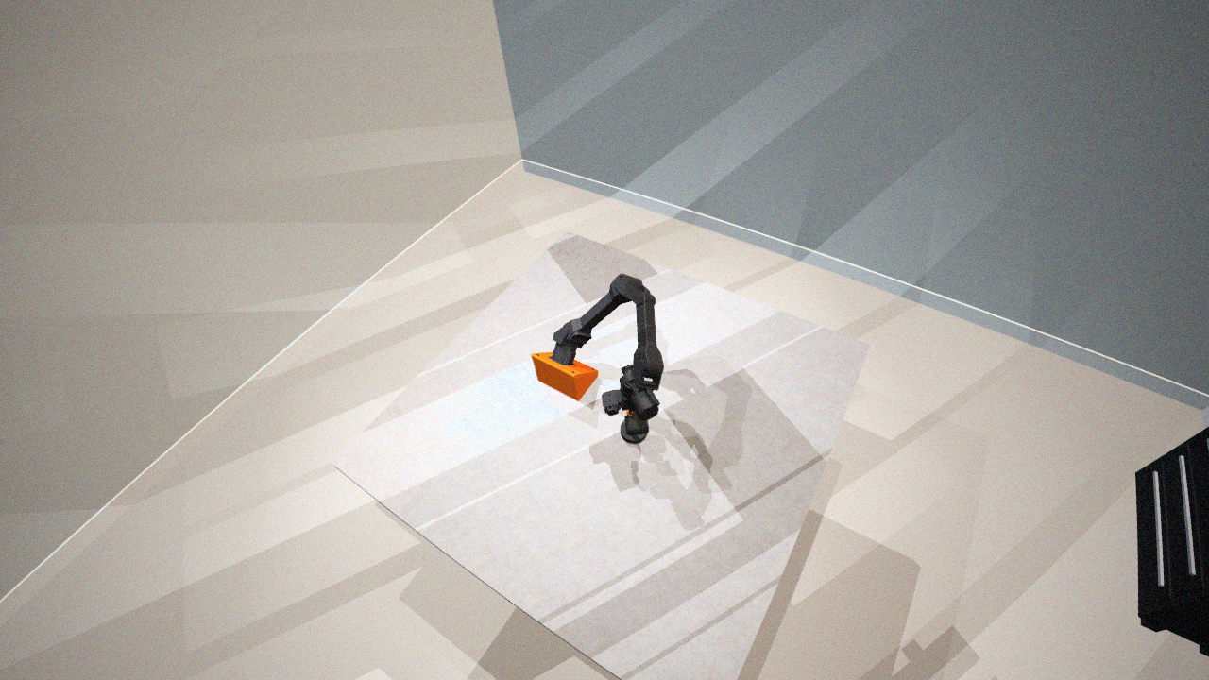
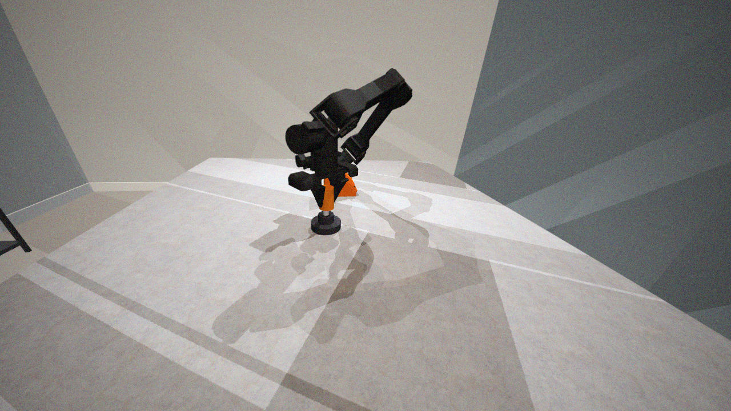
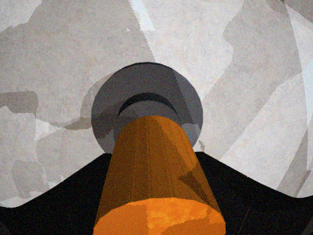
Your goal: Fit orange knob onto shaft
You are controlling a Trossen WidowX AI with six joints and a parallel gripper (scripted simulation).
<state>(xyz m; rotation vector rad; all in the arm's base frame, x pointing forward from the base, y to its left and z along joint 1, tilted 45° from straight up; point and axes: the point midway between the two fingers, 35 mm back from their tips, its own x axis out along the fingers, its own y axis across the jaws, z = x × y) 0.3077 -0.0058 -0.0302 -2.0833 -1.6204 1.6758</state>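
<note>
My gripper tip is now 30 mm below the orange knob. From my gripper tip the other things lie so: round dark pedestal: 40 mm below.
</note>
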